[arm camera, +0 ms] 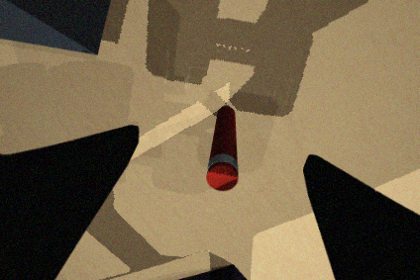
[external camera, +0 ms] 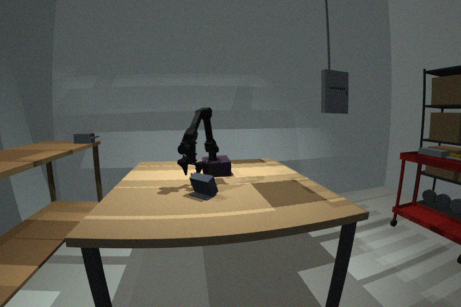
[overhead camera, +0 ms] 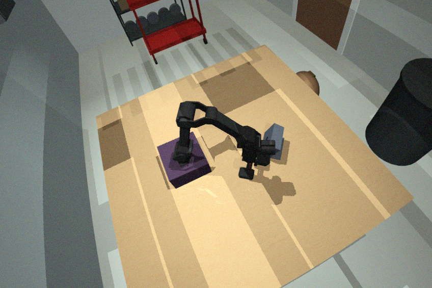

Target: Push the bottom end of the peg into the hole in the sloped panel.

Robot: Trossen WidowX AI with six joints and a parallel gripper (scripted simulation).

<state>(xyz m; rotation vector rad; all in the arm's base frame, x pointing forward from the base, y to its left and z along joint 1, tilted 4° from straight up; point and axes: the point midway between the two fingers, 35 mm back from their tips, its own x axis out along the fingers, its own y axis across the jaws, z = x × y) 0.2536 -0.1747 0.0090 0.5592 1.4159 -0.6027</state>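
My gripper tip is right at the red peg. From my gripper tip the other things lie so: blue-grey sloped panel 160 mm ahead, 60 mm to the left.
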